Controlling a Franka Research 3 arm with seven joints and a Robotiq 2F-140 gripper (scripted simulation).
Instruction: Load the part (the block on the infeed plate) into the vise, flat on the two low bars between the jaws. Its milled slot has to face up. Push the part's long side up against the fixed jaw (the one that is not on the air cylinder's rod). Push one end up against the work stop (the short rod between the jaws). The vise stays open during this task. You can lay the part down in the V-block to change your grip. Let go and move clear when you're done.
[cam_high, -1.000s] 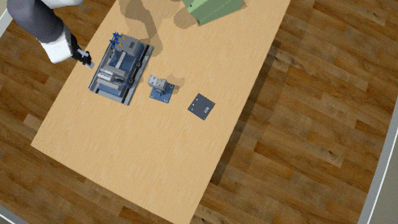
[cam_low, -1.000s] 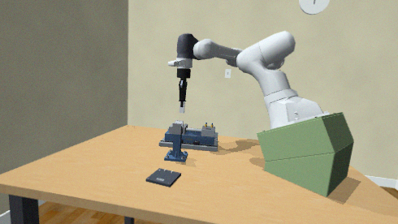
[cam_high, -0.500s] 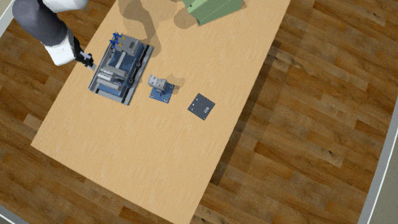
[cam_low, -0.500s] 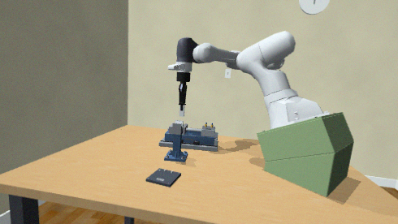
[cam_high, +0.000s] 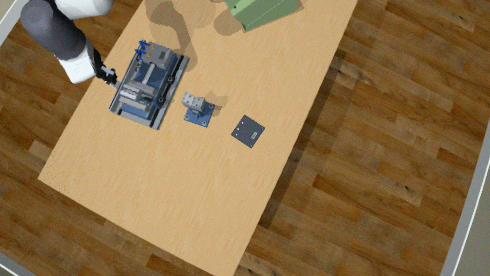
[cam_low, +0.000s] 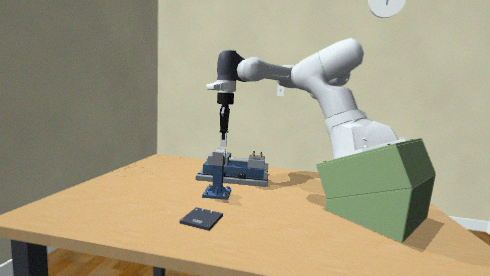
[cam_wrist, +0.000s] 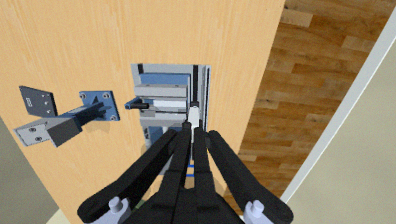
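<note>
My hand is 5 cm to the right of the grey part and 5 cm above it. From my hand the other things lie so: vise: 6 cm behind, 7 cm to the left, 11 cm below; then dark work stop rod: 1 cm ahead, 11 cm to the left, 6 cm below; then grey air cylinder: 16 cm behind, 7 cm to the left, 7 cm below.
</note>
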